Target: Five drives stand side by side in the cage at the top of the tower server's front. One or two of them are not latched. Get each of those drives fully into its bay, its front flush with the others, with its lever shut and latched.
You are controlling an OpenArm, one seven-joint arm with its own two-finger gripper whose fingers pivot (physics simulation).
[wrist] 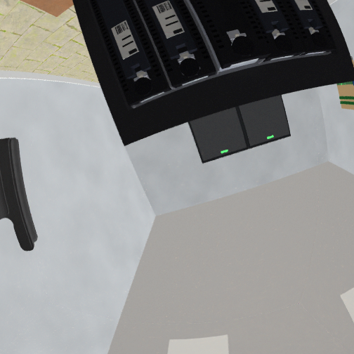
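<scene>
The black tower server [150, 122] fills the top of the wrist view, and the upper ends of its drives are cut off. From the left, the first drive [125, 45], second drive [169, 20], fourth drive [274, 20] and fifth drive [312, 20] show labelled levers lying along their fronts. The third drive [225, 25] shows a dark perforated face without a label or a lever along it, and a broader bright strip at its lower end. Whether it stands proud is hard to tell. My gripper is open and empty; one finger [19, 195] shows at the left edge, away from the drives.
Two dark panels [217, 135] [265, 120] with green lights show beyond the server's lower edge. A tan piece with green stripes [346, 100] is at the right edge. Pale patches [198, 345] [348, 302] lie on the grey surface [225, 250] near the bottom. Yellowish paving [45, 45] shows at upper left.
</scene>
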